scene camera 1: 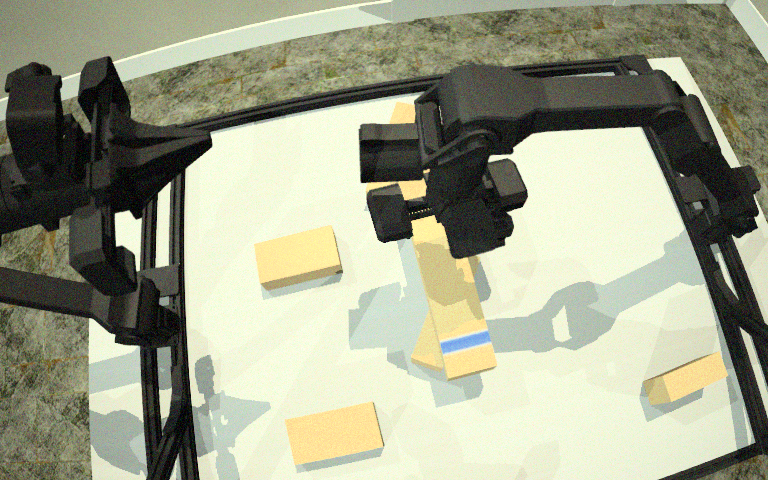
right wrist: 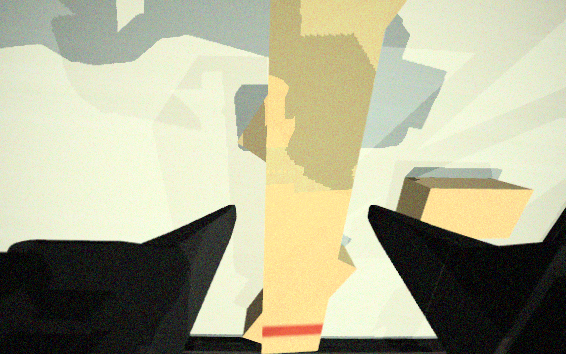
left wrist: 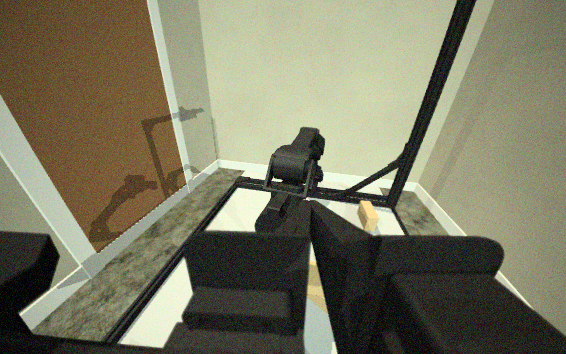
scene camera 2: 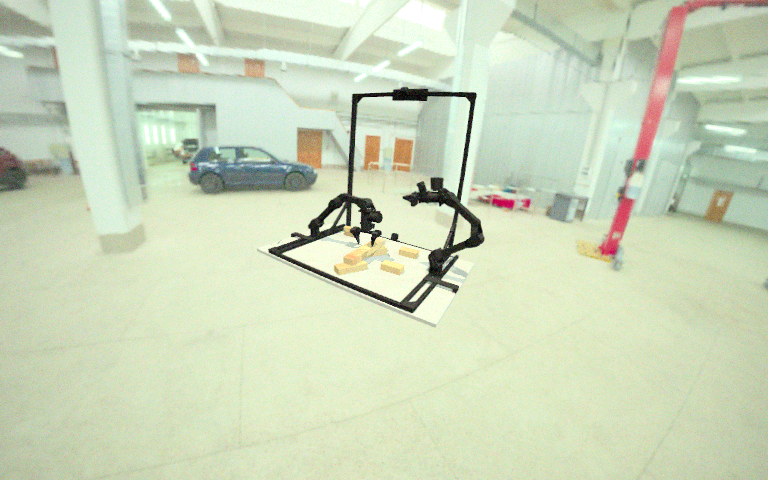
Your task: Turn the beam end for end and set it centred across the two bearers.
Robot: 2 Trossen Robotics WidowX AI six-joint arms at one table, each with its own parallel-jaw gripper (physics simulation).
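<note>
The long wooden beam lies on the table, its blue stripe at the near end and its red stripe at the far end. The blue end rests on a slanted wooden block. Another block pokes out beneath the red end. My right gripper is open and hangs over the beam's far half, a finger on each side and clear of it. My left gripper is shut and empty, raised high away from the beam.
Two flat wooden blocks lie apart left of the beam. One block shows at the right in the right wrist view. A small block stands by the black frame at the table's back.
</note>
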